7 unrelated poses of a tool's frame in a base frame.
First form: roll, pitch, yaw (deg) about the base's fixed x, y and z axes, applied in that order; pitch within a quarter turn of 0, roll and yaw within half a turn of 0; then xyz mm.
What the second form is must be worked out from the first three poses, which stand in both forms.
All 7 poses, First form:
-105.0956, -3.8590, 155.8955, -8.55, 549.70, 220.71
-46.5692, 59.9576, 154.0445, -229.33, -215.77, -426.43
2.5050, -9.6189, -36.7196, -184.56, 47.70, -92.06
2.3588, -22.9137, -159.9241, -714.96, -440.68, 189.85
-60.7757, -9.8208, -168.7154, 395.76, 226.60, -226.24
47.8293, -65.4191, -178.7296, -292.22, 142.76, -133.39
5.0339, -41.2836, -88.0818, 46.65, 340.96, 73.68
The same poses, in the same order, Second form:
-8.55, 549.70, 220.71, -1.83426, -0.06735, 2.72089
-229.33, -215.77, -426.43, -0.81279, 1.04646, 2.68858
-184.56, 47.70, -92.06, 0.04372, -0.16788, -0.64088
-714.96, -440.68, 189.85, 0.04117, -0.39992, -2.79120
395.76, 226.60, -226.24, -1.06074, -0.17141, -2.94464
-292.22, 142.76, -133.39, 0.83478, -1.14178, -3.11942
46.65, 340.96, 73.68, 0.08786, -0.72053, -1.53732

